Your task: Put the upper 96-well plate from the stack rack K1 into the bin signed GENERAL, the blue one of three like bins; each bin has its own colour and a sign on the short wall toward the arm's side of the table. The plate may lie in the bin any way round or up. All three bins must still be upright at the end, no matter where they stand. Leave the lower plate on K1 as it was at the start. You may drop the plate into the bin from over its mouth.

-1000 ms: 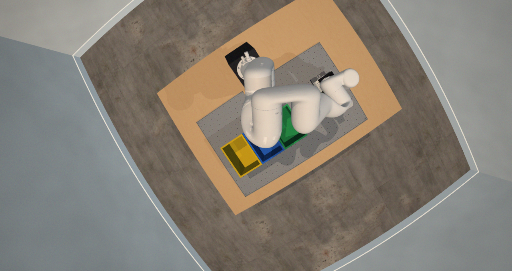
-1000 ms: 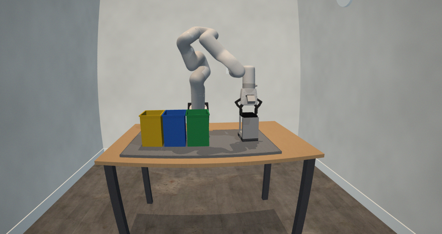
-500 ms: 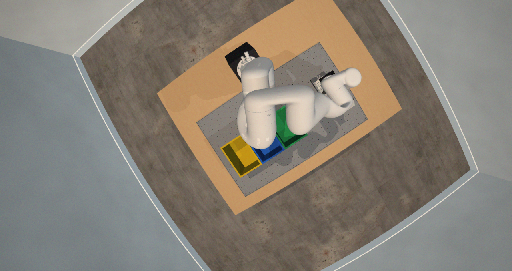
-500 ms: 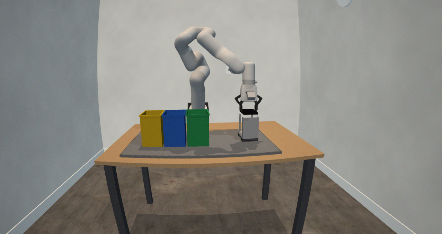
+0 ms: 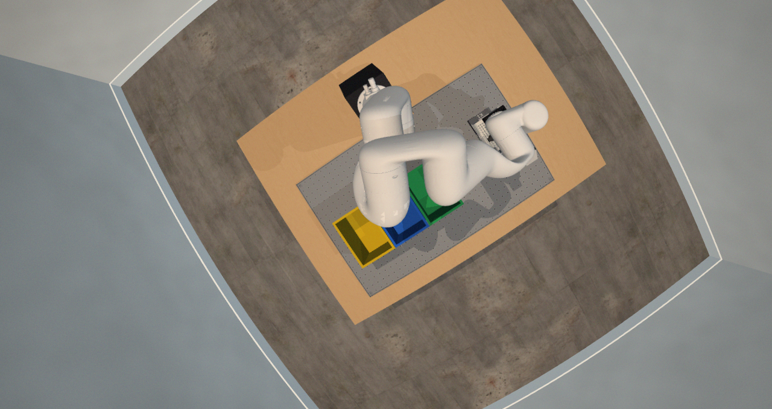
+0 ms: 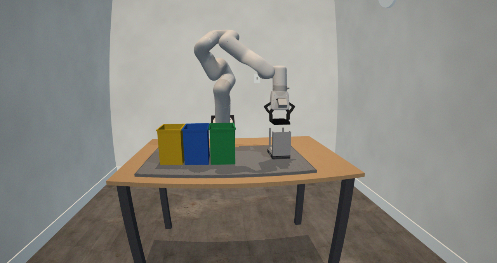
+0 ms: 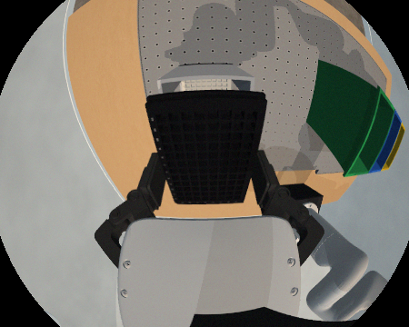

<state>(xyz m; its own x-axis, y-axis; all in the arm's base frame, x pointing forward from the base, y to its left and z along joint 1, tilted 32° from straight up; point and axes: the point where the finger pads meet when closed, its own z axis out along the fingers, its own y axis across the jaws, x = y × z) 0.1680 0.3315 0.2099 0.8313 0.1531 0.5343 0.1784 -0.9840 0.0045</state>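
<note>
Right now the blue bin is 420 mm to the right of my hand, 130 mm ahead of it and 110 mm below it. Round my hand: black 96-well plate 10 mm below; white plate 170 mm below; green bin 290 mm to the right, 110 mm below, 100 mm ahead.
</note>
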